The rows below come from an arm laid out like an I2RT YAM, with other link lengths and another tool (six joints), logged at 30 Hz.
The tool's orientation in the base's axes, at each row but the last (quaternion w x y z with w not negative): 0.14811, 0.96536, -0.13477, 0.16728; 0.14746, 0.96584, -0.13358, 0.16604; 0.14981, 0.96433, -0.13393, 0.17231; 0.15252, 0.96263, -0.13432, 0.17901; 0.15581, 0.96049, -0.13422, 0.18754
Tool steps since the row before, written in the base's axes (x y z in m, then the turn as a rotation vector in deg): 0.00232, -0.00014, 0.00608, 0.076, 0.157, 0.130; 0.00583, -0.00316, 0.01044, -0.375, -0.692, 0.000; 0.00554, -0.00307, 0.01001, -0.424, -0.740, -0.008; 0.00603, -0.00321, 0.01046, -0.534, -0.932, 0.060; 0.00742, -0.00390, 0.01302, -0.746, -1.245, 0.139
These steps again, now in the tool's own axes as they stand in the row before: 0.00434, 0.00087, -0.00477, 0.083, -0.137, -0.147; 0.00972, 0.00363, -0.00673, -0.196, 0.752, 0.122; 0.00938, 0.00354, -0.00632, -0.234, 0.810, 0.131; 0.01011, 0.00362, -0.00637, -0.267, 1.037, 0.103; 0.01264, 0.00446, -0.00775, -0.363, 1.410, 0.075
